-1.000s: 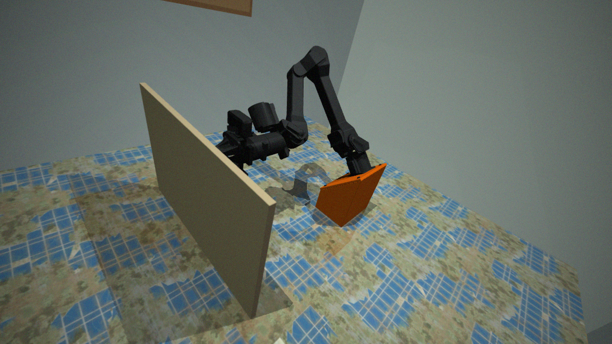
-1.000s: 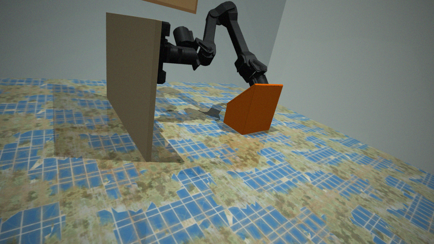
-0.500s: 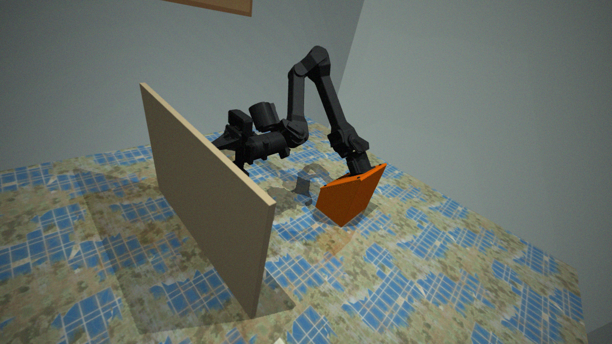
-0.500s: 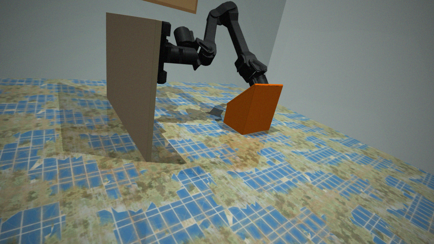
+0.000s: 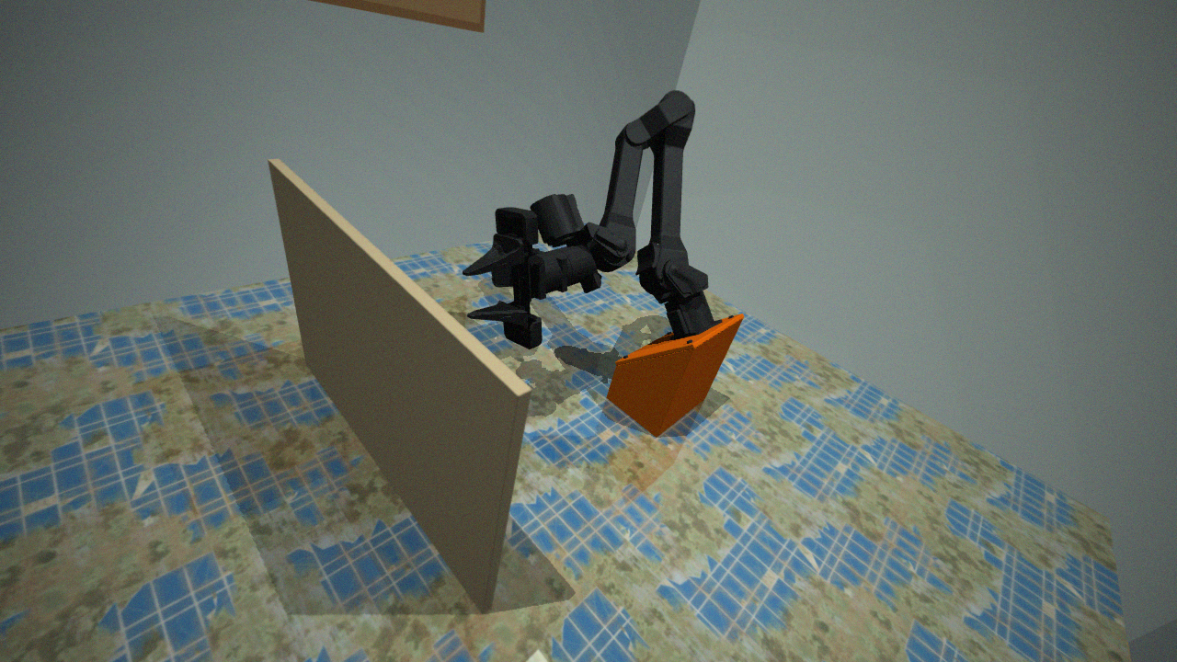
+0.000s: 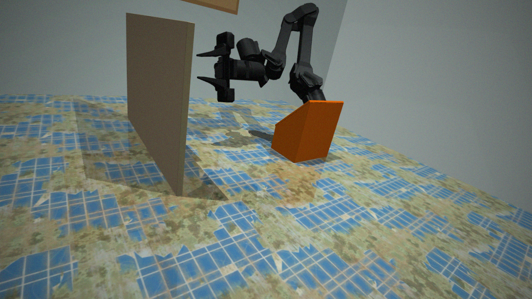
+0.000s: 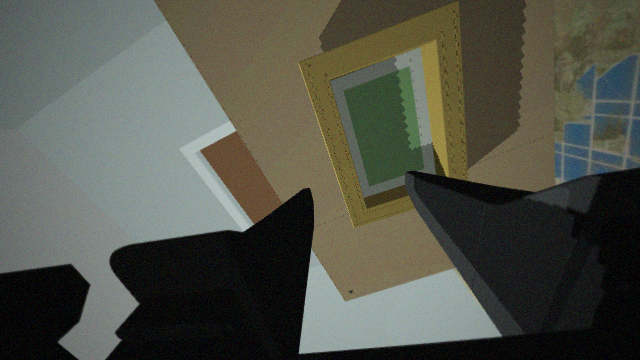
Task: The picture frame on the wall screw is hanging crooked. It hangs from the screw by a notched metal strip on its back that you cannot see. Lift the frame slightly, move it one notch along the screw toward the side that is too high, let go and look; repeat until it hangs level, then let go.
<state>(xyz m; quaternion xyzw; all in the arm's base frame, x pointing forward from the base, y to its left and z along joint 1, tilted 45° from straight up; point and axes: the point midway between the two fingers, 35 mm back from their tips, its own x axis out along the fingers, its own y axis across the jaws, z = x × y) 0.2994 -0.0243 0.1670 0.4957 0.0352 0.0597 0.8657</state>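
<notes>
The picture frame is 10 cm ahead of my gripper tip, 2 cm to the left of it and 5 cm below it. The rest, counted from my gripper tip: wall panel (11 cm ahead, 2 cm to the left, 6 cm below).
</notes>
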